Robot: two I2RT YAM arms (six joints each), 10 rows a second.
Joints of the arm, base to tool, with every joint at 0 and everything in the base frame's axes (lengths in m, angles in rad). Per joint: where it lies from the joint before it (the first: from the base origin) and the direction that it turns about. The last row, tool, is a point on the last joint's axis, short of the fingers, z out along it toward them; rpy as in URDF.
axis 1: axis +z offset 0 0 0.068
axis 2: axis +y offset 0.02 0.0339 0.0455
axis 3: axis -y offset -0.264 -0.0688 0
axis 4: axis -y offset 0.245 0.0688 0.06
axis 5: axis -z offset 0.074 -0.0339 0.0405
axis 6: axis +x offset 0.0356 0 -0.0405
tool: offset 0 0 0 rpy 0 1.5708 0
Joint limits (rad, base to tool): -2.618..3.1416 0..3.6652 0..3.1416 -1.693..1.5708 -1.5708..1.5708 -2.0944..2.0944
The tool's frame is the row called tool.
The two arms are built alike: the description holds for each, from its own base.
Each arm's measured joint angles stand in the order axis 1, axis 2, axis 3, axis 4, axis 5, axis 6.
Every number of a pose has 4 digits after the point. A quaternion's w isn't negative.
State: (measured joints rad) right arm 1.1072 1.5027 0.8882 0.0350 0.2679 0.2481; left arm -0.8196 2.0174 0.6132 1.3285 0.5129 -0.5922
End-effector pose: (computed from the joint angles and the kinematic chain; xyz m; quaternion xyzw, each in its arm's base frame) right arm 0.1549 0.2887 0.2253 -0.3053 0.8190 0.2040 0.4409; left arm 0.2183 -0.2594 0.1120 0.2518 0.6852 -0.5682 0.3798
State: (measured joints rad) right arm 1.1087 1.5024 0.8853 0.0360 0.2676 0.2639; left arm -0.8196 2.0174 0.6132 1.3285 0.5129 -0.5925
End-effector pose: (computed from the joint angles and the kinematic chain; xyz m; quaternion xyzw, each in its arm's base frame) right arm 0.1542 0.2885 0.2246 -0.2998 0.8215 0.2074 0.4385; left arm 0.2183 -0.2594 0.1120 0.2517 0.6853 -0.5682 0.3797
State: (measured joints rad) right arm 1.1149 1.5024 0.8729 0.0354 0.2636 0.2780; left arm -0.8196 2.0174 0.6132 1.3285 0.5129 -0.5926
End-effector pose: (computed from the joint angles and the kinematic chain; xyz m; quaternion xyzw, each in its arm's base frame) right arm 0.1515 0.2878 0.2205 -0.2994 0.8250 0.2093 0.4312; left arm 0.2183 -0.2594 0.1120 0.2517 0.6853 -0.5682 0.3797
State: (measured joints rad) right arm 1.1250 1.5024 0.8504 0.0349 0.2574 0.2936; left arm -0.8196 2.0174 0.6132 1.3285 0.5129 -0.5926
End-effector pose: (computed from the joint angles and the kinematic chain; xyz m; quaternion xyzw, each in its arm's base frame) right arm 0.1468 0.2862 0.2132 -0.3019 0.8298 0.2099 0.4197; left arm 0.2183 -0.2594 0.1120 0.2517 0.6853 -0.5682 0.3797
